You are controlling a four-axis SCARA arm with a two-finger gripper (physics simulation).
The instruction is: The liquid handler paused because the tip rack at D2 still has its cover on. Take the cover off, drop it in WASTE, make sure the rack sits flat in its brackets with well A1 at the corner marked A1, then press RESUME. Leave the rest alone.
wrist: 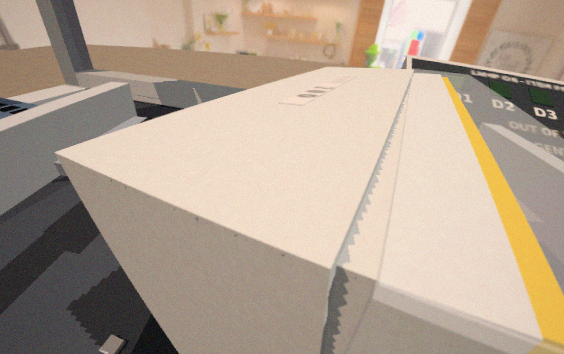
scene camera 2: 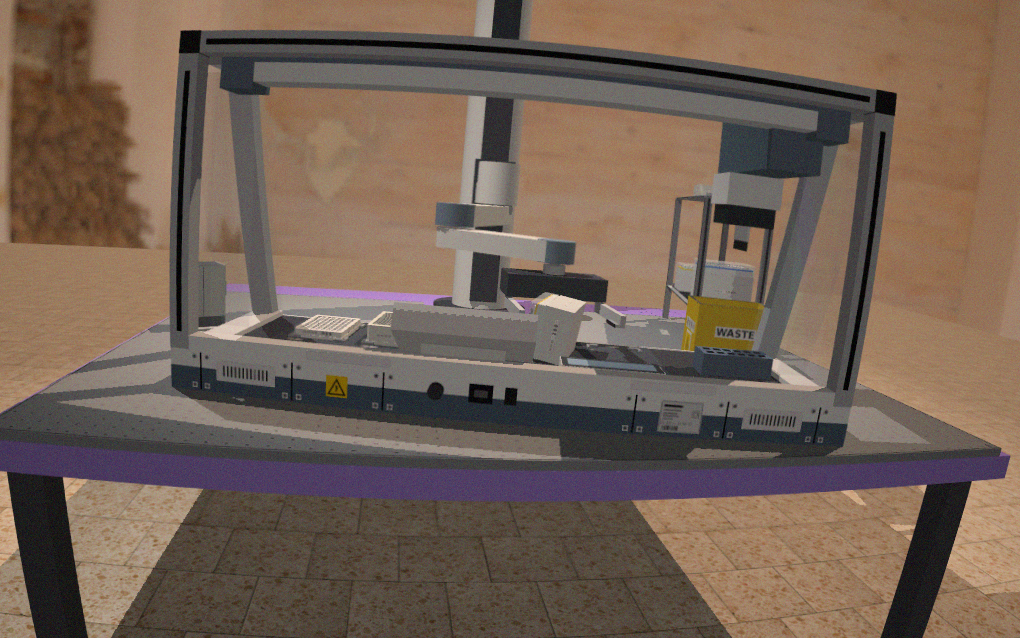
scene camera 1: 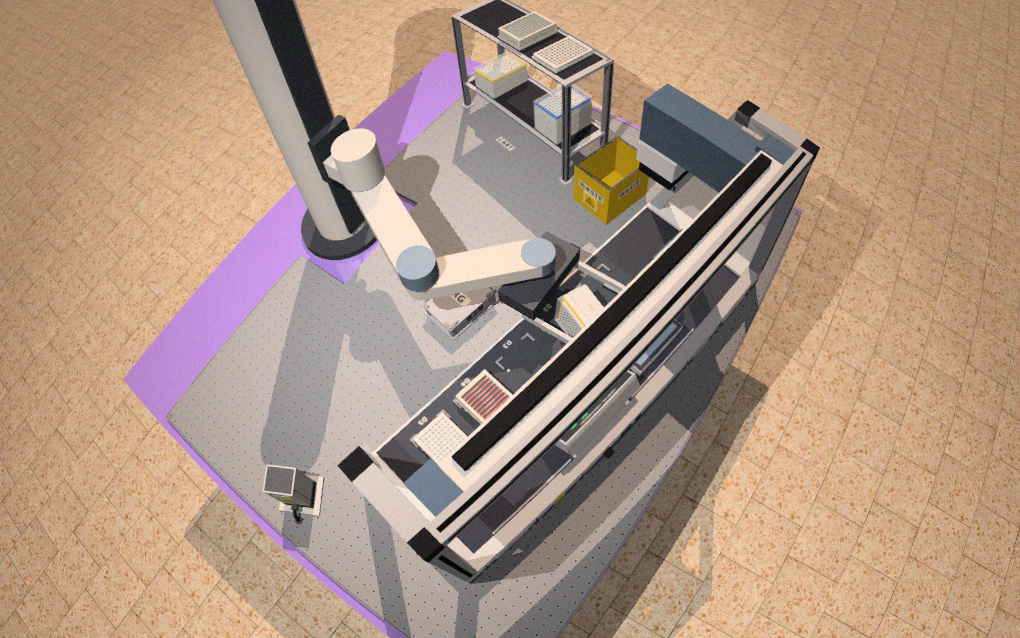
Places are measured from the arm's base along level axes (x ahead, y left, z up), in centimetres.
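Where they show: gripper, between the fingertips: (scene camera 2: 573,319); arm's base, origin of its link: (scene camera 1: 344,222).
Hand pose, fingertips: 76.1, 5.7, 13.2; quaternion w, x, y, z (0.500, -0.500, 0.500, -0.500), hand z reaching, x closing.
Note:
Each offset is from my fingertips to the top centre of the thing, as dx, dy, dz. "*": to the spot under its first point.
The tip rack @[-2.9, -2.1, +2.4] (scene camera 1: 582,306) (scene camera 2: 558,331) (wrist: 235,150), white with a yellow stripe, is tipped steeply on its side at D2 and does not lie flat. In the wrist view the clear cover @[-3.8, -4.3, +2.7] (wrist: 430,310) shows faintly over its yellow-striped tip side. My gripper (scene camera 2: 564,310) is open and empty; its black body is above the rack's rear side, with one finger to each side in scene camera 2. The yellow WASTE bin @[-19.6, +38.6, +1.6] (scene camera 1: 610,203) (scene camera 2: 723,323) stands open. A lamp panel (wrist: 505,107) shows slot labels behind the rack. The A1 mark and RESUME button cannot be made out.
The gantry beam (scene camera 1: 624,300) (scene camera 2: 526,91) spans above the deck. A blue-grey head (scene camera 1: 695,135) (scene camera 2: 771,150) hangs near the bin. A red-striped plate @[-9.9, -27.2, -3.5] (scene camera 1: 485,396) and white plate (scene camera 1: 441,437) (scene camera 2: 328,326) occupy D4 and D5. A shelf cart @[* -31.9, +36.1, +6.4] (scene camera 1: 566,135) stands behind the bin.

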